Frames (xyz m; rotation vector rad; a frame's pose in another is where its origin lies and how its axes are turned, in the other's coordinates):
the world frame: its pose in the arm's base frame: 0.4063 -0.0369 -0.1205 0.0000 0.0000 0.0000
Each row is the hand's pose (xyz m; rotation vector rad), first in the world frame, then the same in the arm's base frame.
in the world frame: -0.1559 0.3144 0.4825 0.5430 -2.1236 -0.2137
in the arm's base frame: 0.2504 0.2775 0.3620 0.5430 -2.1236 -0.2137
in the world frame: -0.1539 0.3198 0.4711 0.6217 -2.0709 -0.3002
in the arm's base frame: 0.2524 0.2829 0.3506 0.6217 -2.0709 -0.3002
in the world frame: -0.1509 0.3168 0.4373 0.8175 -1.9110 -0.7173
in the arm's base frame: 0.2554 0.2799 0.3168 0.8175 -1.9110 -0.7173
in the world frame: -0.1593 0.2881 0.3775 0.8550 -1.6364 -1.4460
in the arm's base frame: 0.2470 0.2512 0.2570 0.8550 -1.6364 -1.4460
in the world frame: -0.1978 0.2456 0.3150 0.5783 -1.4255 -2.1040
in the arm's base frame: 0.2085 0.2087 0.1945 0.5783 -1.4255 -2.1040
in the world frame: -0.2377 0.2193 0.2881 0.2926 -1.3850 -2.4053
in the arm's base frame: 0.1686 0.1824 0.1676 0.2926 -1.3850 -2.4053
